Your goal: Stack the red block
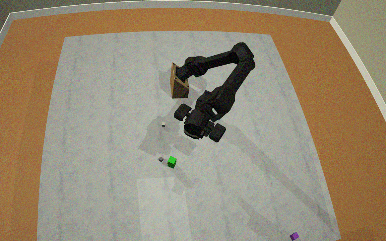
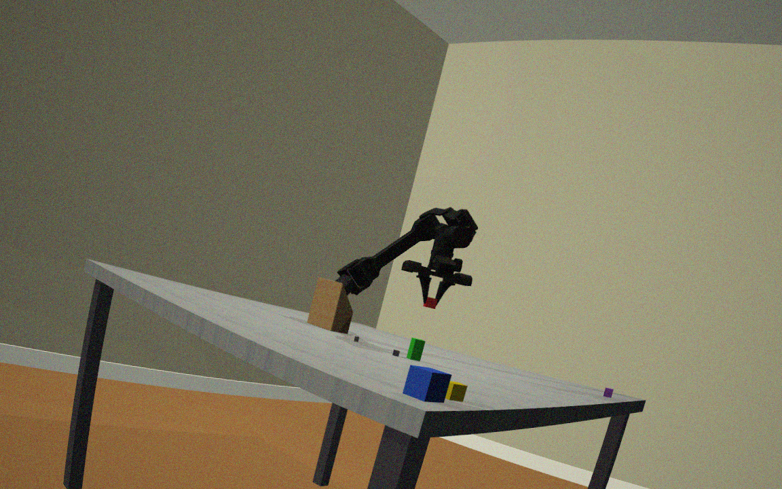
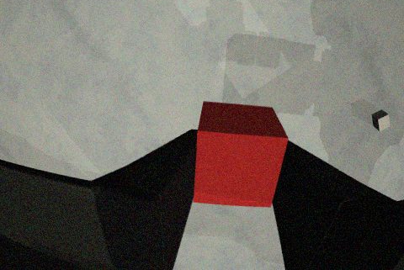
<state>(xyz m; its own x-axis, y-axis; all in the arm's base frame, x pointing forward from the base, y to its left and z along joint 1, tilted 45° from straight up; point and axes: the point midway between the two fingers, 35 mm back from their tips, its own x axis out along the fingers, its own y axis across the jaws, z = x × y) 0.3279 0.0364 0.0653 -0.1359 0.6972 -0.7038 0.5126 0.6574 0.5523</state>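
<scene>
The dark grey cube is 5 cm ahead of my gripper tip, 13 cm to the right of it and 14 cm below it. Also, from my gripper tip: red block (1 cm above); purple cube (39 cm ahead, 44 cm to the left, 13 cm below); white cube (11 cm behind, 13 cm to the right, 14 cm below).
</scene>
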